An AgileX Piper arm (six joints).
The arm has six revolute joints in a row. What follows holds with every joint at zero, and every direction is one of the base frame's. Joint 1 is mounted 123.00 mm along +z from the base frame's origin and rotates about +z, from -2.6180 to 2.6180 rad. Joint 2 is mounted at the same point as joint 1 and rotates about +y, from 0.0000 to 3.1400 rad. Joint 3 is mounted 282.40 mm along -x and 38.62 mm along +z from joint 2 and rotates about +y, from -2.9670 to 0.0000 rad. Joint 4 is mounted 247.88 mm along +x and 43.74 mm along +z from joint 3 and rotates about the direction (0.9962, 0, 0.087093), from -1.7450 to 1.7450 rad. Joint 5 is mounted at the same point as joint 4 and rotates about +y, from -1.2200 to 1.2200 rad. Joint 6 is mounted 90.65 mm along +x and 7.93 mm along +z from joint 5 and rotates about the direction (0.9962, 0, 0.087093), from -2.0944 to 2.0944 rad. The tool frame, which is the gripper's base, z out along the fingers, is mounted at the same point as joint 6; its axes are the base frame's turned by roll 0.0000, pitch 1.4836 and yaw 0.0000 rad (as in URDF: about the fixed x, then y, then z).
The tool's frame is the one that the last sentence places.
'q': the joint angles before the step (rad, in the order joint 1, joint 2, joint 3, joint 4, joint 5, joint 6). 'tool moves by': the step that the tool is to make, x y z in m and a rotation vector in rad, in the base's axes. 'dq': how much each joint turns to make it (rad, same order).
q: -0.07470, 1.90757, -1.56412, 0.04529, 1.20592, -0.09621
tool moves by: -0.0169, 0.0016, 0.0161, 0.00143, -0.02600, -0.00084
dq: 0.00011, -0.07854, 0.05280, 0.00345, -0.00008, 0.00012
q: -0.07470, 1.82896, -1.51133, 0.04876, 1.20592, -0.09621
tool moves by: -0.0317, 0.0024, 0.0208, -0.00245, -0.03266, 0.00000
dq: 0.00009, -0.13267, 0.09988, -0.00002, 0.00004, 0.00009
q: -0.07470, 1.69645, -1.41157, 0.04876, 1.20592, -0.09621
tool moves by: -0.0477, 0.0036, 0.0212, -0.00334, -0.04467, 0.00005
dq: 0.00011, -0.18829, 0.14242, -0.00003, 0.00107, 0.00012
